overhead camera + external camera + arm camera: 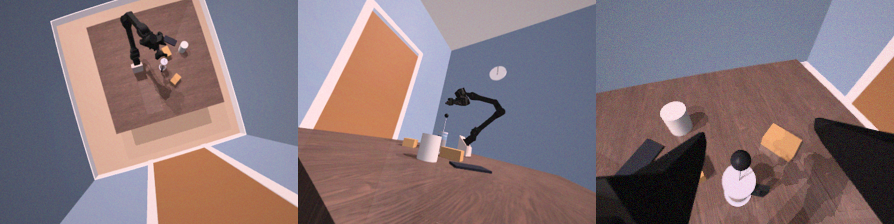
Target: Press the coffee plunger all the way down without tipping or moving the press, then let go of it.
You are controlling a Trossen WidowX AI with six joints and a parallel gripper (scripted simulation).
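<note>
Right now the coffee press is 1 cm ahead of my gripper tip, 1 cm to the right of it and 23 cm below it. Also, from my gripper tip: dark flat slab (19 cm ahead, 28 cm to the left, 35 cm below).
</note>
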